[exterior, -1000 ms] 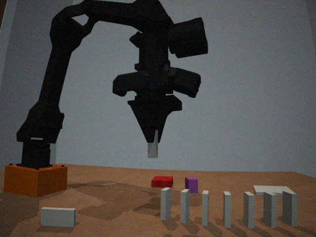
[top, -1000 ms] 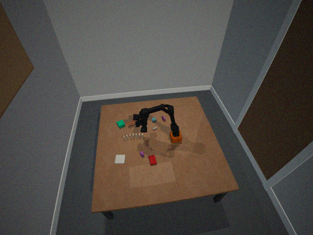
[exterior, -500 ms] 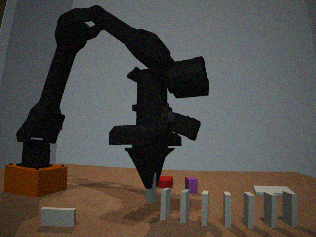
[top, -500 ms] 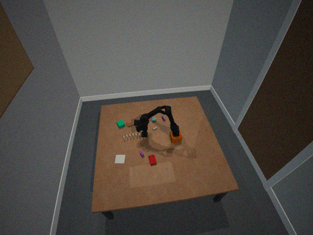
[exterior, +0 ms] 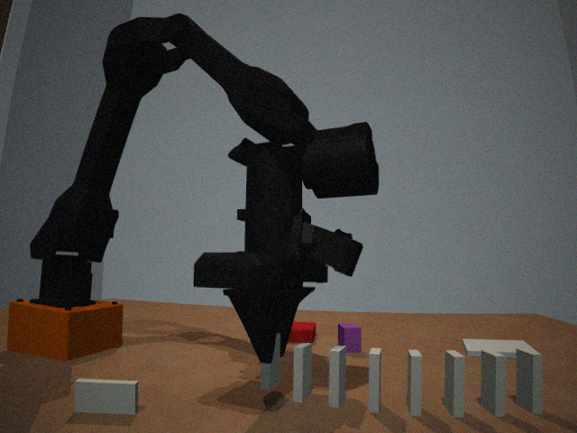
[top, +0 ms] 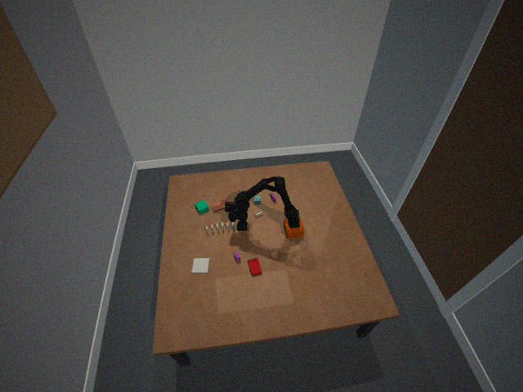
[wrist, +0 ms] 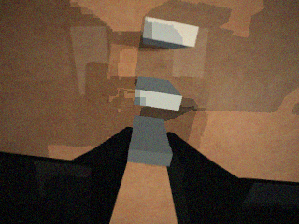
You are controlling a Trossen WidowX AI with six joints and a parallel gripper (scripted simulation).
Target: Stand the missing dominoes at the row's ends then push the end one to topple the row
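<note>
Right now my gripper tip is 230 mm to the left of the teal cube, 130 mm past it and 20 mm above it. From my gripper tip the other things lie so: small grey piece 170 mm to the right, 90 mm ahead, 30 mm below; orange slab 230 mm to the right, 120 mm ahead, 30 mm below; purple cube 220 mm to the left, 60 mm ahead, 20 mm below.
</note>
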